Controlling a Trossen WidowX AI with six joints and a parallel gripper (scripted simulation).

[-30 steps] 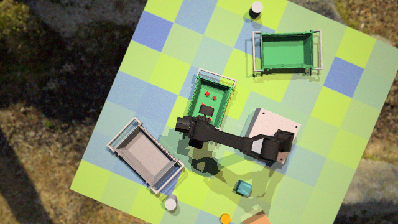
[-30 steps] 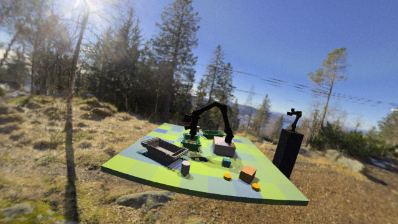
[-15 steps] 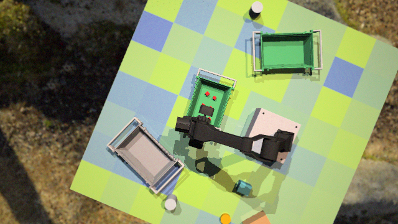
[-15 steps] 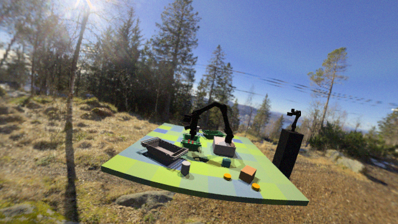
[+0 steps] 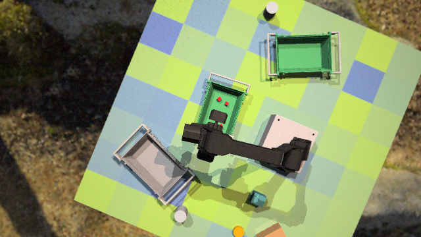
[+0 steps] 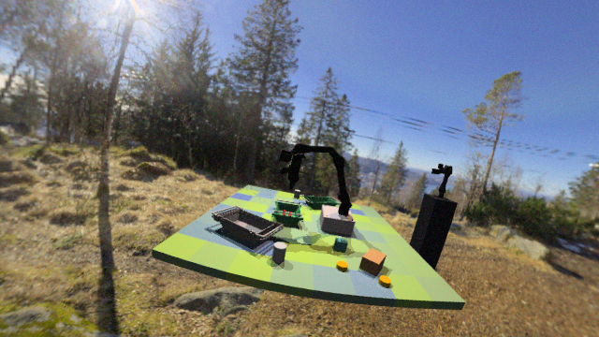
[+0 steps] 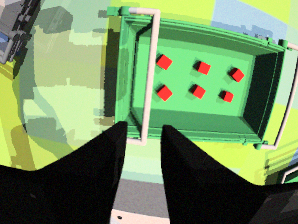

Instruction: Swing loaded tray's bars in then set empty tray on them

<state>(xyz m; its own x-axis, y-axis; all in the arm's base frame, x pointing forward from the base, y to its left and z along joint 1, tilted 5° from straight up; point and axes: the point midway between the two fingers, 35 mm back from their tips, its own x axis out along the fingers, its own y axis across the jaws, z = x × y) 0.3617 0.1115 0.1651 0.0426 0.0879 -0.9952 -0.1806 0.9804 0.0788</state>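
Right now my gripper tip is 510 mm to the left of the green tray, 200 mm past it and 180 mm above it. From my gripper tip the other things lie so: brown cube: 490 mm behind, 310 mm to the left, 190 mm below; teal cube: 340 mm behind, 200 mm below, 180 mm to the left.
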